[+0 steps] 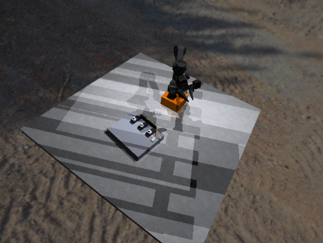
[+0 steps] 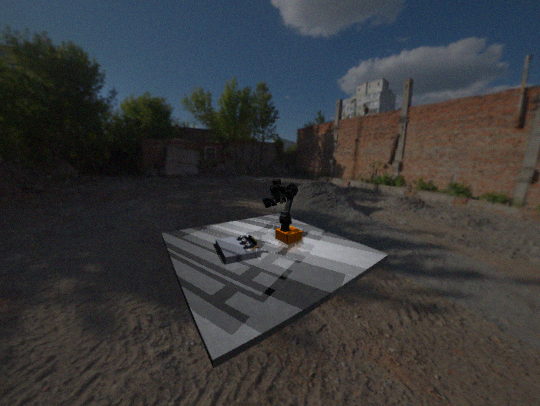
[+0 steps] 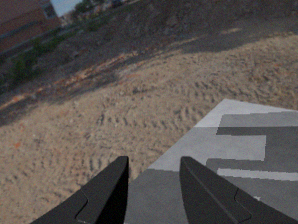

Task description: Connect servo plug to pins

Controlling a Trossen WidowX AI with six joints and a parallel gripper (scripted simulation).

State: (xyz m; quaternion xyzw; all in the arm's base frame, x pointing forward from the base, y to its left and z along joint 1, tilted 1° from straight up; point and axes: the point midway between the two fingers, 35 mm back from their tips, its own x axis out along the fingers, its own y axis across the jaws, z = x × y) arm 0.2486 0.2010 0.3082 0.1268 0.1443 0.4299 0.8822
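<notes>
The green band lies 3 cm ahead of my gripper tip, 28 cm to the right of it and 30 cm below it. The rest, counted from my gripper tip: light grey holder plate (19 cm ahead, 26 cm to the right, 35 cm below).
</notes>
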